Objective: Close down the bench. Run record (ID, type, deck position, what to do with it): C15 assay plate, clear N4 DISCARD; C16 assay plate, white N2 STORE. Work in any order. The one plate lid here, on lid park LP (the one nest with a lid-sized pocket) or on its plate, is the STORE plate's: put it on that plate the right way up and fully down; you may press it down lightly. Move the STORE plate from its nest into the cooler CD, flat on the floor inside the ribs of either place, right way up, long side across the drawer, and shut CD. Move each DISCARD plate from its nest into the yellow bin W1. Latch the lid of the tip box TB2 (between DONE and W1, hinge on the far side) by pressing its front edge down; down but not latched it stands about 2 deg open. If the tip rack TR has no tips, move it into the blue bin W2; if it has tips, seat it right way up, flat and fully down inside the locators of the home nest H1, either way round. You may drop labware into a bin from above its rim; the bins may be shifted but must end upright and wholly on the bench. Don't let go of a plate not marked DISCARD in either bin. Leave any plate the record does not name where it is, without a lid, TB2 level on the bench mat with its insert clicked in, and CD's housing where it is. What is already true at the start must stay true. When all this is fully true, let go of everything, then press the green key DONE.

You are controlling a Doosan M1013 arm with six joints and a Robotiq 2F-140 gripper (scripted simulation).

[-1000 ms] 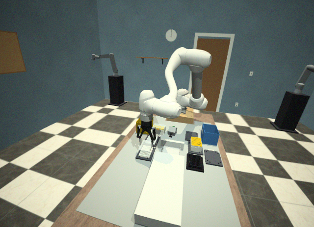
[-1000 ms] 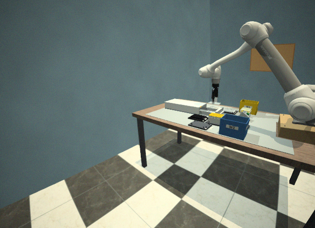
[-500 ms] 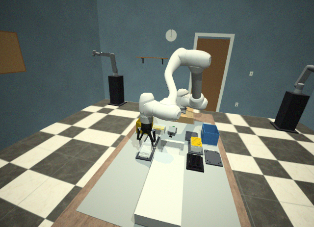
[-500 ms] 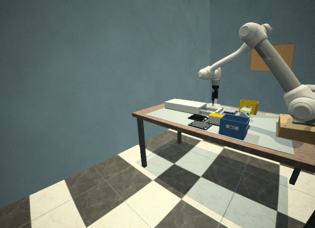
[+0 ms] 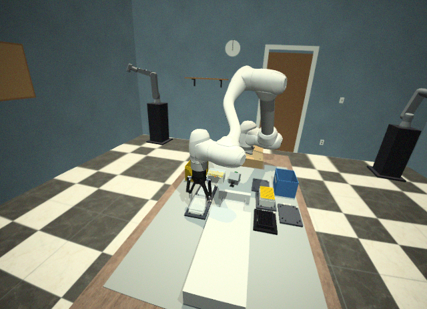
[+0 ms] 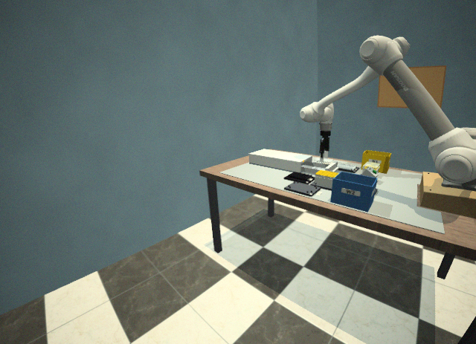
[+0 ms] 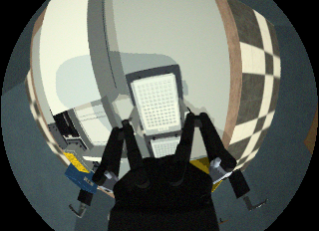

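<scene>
The clear plate lid is 2 cm below my hand. Round my hand: clear plate 17 cm behind, 4 cm below, 2 cm to the right; grey nest 6 cm below; white plate 4 cm below.
</scene>
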